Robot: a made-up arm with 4 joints.
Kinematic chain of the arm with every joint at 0, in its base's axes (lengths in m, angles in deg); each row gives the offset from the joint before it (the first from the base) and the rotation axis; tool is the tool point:
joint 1: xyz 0 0 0.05 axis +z
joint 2: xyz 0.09 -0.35 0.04 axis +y
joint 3: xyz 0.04 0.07 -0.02 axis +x
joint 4: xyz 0.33 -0.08 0 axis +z
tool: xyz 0 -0.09 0.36
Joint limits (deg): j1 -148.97..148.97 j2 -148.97..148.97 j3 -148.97..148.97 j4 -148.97..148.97
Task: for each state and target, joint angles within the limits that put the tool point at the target. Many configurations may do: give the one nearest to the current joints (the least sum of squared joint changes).
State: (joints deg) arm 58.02 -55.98 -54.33 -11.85
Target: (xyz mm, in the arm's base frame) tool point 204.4 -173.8 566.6
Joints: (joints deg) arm 68.90 -62.99 -28.62 -17.11
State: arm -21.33 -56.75 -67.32 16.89
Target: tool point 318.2 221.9 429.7
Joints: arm 24.32 -29.29 -86.92 33.96
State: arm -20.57 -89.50 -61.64 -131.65
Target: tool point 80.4 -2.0 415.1
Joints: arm -37.66 -70.62 -69.23 -127.24
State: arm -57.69 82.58 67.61 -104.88
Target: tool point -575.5 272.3 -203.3
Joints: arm -117.83 81.75 93.05 -99.92
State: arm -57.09 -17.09 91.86 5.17
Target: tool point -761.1 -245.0 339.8
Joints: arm -105.34 -42.73 71.95 37.53
